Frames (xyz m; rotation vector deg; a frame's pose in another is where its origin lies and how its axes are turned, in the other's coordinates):
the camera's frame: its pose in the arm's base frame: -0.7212 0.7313 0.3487 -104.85 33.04 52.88
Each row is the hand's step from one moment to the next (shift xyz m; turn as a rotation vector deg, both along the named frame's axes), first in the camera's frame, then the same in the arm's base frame.
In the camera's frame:
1: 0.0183 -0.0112 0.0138 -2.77 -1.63 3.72
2: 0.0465 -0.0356 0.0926 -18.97 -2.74 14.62
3: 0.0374 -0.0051 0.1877 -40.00 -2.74 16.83
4: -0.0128 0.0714 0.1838 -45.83 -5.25 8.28
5: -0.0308 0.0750 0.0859 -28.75 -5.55 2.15
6: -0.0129 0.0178 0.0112 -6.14 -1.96 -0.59
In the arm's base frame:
1: 0.0144 0.0174 -0.0118 -1.75 4.03 2.21
2: 0.0222 0.0995 -0.0401 -14.38 14.21 13.13
3: -0.0377 0.1731 -0.0726 -27.76 15.97 29.41
4: -0.1219 0.1370 -0.0735 -26.53 9.19 37.53
5: -0.1020 0.0464 -0.0374 -13.97 3.94 25.52
6: -0.0244 0.0026 -0.0022 -2.07 0.21 6.13

